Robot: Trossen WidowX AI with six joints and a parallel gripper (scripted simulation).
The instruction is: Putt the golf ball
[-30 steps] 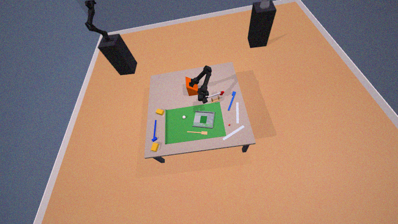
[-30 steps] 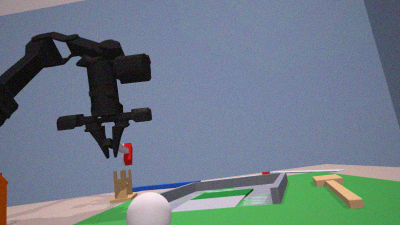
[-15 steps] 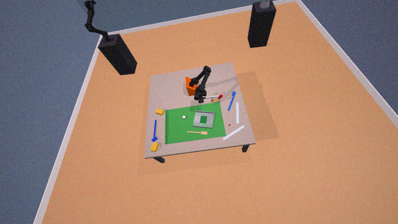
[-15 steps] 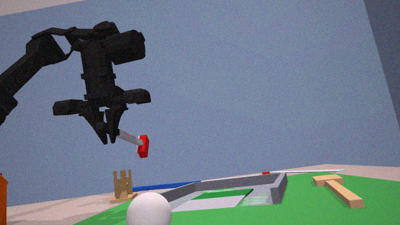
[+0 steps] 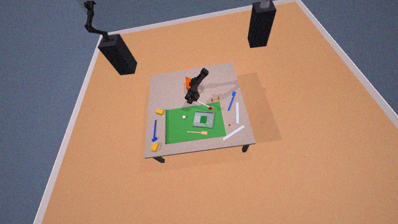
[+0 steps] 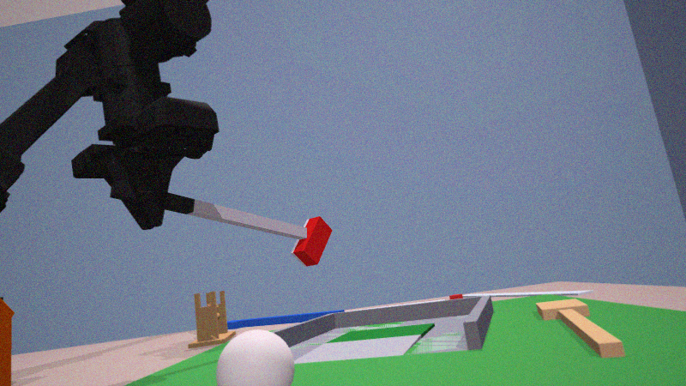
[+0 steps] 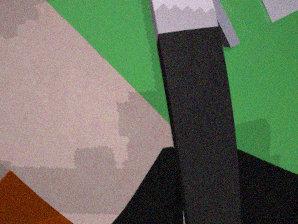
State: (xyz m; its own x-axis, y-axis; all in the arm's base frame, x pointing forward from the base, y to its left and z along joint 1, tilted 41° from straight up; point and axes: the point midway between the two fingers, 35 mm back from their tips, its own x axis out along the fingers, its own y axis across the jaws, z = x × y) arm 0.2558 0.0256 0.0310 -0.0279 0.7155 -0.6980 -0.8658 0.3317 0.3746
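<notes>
Right now my gripper tip is 5 cm short of the red putter, 10 cm to the right of it and 1 cm below it. The rest, counted from my gripper tip: wooden stand (8 cm behind, 26 cm to the left, 11 cm below); then white golf ball (15 cm ahead, 15 cm to the right, 12 cm below).
</notes>
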